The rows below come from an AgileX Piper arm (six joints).
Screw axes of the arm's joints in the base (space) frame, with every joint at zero. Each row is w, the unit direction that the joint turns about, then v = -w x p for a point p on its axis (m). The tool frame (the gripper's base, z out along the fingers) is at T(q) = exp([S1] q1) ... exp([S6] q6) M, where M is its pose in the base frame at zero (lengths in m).
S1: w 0 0 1 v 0.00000 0.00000 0.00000
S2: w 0 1 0 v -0.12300 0.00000 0.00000
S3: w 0 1 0 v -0.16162 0.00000 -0.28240
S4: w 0.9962 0 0.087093 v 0.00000 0.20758 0.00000
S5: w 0 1 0 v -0.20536 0.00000 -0.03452
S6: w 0.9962 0 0.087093 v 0.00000 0.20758 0.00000
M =
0.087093 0 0.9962 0.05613
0 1 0 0.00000
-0.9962 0 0.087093 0.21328
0 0 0 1
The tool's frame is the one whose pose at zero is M.
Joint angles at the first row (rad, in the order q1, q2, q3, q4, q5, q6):
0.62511 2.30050 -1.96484 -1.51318 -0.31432 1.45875
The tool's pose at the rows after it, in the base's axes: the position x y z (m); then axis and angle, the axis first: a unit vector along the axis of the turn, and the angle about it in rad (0 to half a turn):
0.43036 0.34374 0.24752 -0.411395 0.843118 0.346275 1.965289
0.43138 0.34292 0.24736 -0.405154 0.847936 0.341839 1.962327
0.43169 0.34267 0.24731 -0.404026 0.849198 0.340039 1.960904
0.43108 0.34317 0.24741 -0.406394 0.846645 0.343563 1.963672
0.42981 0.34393 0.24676 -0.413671 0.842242 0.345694 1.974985
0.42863 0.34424 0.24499 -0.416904 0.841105 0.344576 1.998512
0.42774 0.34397 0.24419 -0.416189 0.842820 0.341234 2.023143
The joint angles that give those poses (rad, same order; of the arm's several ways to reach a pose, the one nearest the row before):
0.62510 2.30051 -1.96484 -1.51316 -0.30063 1.46613
0.62511 2.30048 -1.96481 -1.51314 -0.28610 1.47101
0.62510 2.30049 -1.96483 -1.51317 -0.28177 1.47091
0.62511 2.30051 -1.96487 -1.51324 -0.29044 1.47099
0.62511 2.30050 -1.96486 -1.54431 -0.30565 1.49553
0.62511 2.30049 -1.96506 -1.61500 -0.31676 1.56550
0.62510 2.29870 -1.96689 -1.70136 -0.32280 1.65591

